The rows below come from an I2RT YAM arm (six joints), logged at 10 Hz.
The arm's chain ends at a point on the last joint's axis. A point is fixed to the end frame.
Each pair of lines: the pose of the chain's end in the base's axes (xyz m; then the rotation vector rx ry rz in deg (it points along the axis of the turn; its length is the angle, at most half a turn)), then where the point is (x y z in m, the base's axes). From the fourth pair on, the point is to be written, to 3 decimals.
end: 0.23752, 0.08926, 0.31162, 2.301, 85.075, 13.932
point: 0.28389 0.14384 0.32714
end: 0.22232, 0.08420, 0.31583, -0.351, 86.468, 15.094
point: 0.26655 0.14104 0.32930
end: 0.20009, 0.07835, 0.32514, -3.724, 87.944, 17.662
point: 0.24067 0.13822 0.33687
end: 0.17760, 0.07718, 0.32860, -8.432, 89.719, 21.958
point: 0.212 0.141 0.339
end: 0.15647, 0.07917, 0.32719, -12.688, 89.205, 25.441
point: 0.185 0.146 0.337
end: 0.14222, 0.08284, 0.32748, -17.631, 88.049, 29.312
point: 0.164 0.152 0.337
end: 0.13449, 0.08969, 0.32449, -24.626, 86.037, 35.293
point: 0.146 0.161 0.334
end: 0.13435, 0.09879, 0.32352, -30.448, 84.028, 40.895
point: 0.137 0.171 0.333
